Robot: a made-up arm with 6 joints. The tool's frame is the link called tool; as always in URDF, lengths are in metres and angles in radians. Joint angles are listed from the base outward.
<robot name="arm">
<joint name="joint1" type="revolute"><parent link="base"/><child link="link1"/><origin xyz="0 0 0.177"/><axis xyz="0 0 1"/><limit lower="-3.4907" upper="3.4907"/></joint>
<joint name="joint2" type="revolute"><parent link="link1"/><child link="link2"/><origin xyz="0 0 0"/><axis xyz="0 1 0"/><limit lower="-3.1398" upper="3.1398"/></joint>
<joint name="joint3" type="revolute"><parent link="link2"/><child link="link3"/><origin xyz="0 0 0.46"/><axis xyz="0 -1 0"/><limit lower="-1.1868" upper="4.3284"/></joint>
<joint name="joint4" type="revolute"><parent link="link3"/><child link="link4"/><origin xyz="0 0 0"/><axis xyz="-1 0 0"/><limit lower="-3.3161" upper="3.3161"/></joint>
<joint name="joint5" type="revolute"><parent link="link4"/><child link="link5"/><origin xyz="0.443 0 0"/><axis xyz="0 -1 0"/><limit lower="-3.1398" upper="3.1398"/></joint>
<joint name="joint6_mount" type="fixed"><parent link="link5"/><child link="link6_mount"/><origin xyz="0 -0.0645 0"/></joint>
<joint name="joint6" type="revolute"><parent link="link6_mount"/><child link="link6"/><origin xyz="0 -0.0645 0"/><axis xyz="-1 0 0"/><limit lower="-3.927" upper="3.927"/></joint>
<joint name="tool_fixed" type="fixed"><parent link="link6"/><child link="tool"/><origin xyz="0 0 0"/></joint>
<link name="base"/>
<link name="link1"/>
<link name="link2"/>
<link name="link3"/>
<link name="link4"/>
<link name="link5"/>
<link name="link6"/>
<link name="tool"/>
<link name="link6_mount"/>
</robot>
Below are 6 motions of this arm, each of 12 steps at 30 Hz.
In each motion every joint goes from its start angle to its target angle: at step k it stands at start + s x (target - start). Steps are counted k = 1, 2, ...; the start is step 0. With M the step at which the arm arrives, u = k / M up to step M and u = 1 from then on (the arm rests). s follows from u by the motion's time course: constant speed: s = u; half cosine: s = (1 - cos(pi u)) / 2; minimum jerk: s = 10 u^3 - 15 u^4 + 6 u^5.
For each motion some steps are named. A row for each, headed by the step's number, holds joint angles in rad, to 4 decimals.
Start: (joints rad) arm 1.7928 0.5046 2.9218 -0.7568 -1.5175 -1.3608
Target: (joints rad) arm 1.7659 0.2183 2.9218 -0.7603 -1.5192 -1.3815
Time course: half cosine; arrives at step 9
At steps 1, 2, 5, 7, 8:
1: 1.7920 0.4960 2.9218 -0.7569 -1.5176 -1.3614
2: 1.7897 0.4711 2.9218 -0.7572 -1.5177 -1.3632
5: 1.7770 0.3366 2.9218 -0.7589 -1.5185 -1.3729
7: 1.7690 0.2518 2.9218 -0.7599 -1.5190 -1.3791
8: 1.7667 0.2269 2.9218 -0.7602 -1.5191 -1.3809

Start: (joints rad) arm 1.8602 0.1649 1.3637 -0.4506 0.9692 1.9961
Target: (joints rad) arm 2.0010 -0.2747 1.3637 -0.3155 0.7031 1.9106
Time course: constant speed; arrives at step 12
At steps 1, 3, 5, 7, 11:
1: 1.8719 0.1283 1.3637 -0.4393 0.9470 1.9890
3: 1.8954 0.0550 1.3637 -0.4168 0.9027 1.9747
5: 1.9189 -0.0183 1.3637 -0.3943 0.8583 1.9605
7: 1.9423 -0.0915 1.3637 -0.3718 0.8140 1.9462
11: 1.9893 -0.2381 1.3637 -0.3268 0.7253 1.9177

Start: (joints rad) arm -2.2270 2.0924 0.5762 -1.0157 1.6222 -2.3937
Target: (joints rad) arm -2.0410 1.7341 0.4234 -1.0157 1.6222 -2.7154
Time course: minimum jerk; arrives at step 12
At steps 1, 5, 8, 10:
1: -2.2261 2.0906 0.5754 -1.0157 1.6222 -2.3953
5: -2.1625 1.9682 0.5232 -1.0157 1.6222 -2.5052
8: -2.0800 1.8093 0.4555 -1.0157 1.6222 -2.6479
10: -2.0476 1.7468 0.4288 -1.0157 1.6222 -2.7040

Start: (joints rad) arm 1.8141 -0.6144 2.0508 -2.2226 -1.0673 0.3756
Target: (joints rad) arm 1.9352 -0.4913 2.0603 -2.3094 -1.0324 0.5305
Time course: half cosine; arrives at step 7
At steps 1, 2, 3, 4, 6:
1: 1.8201 -0.6083 2.0513 -2.2269 -1.0656 0.3833
2: 1.8369 -0.5912 2.0526 -2.2389 -1.0607 0.4048
3: 1.8612 -0.5665 2.0545 -2.2563 -1.0537 0.4358
4: 1.8881 -0.5392 2.0566 -2.2757 -1.0460 0.4703
6: 1.9292 -0.4974 2.0598 -2.3051 -1.0341 0.5228

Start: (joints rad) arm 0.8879 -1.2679 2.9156 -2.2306 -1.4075 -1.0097
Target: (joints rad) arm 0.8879 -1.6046 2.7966 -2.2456 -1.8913 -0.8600
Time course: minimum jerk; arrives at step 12
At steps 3, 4, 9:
3: 0.8879 -1.3028 2.9033 -2.2322 -1.4576 -0.9942
4: 0.8879 -1.3386 2.8906 -2.2337 -1.5090 -0.9783
9: 0.8879 -1.5697 2.8089 -2.2440 -1.8412 -0.8755

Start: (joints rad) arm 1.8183 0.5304 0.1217 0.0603 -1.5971 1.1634
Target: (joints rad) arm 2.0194 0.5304 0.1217 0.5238 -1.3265 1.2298
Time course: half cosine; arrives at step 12
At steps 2, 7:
2: 1.8318 0.5304 0.1217 0.0913 -1.5790 1.1678
7: 1.9449 0.5304 0.1217 0.3520 -1.4268 1.2052

